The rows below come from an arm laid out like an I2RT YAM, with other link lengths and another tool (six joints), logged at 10 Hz.
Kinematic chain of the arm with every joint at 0, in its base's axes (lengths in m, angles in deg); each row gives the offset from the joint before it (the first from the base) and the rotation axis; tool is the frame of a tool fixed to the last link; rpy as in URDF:
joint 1: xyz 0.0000 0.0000 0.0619 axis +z
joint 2: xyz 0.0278 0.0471 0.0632 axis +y
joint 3: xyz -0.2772 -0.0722 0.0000 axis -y
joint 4: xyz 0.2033 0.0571 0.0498 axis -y
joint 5: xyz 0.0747 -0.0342 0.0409 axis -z
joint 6: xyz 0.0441 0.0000 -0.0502 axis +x
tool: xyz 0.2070 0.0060 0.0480 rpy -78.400 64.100 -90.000
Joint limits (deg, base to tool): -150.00..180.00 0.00..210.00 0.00..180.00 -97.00..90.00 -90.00..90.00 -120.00..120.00
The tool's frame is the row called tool.
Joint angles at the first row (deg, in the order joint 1, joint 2, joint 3, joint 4, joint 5, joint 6):
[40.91 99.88 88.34 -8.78 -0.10 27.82]
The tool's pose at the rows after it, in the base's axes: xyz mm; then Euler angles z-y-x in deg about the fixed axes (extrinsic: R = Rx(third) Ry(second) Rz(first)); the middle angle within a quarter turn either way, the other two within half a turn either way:
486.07, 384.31, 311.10, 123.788, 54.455, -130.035
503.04, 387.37, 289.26, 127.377, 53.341, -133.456
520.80, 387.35, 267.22, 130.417, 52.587, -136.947
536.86, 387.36, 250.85, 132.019, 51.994, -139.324
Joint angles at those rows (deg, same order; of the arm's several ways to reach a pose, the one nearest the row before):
[39.67 103.79 91.11 -8.93 -1.40 29.43]
[38.63 107.80 93.83 -9.74 -2.23 30.23]
[37.47 111.76 96.64 -10.69 -2.71 30.33]
[36.36 115.38 99.97 -11.96 -3.30 29.78]

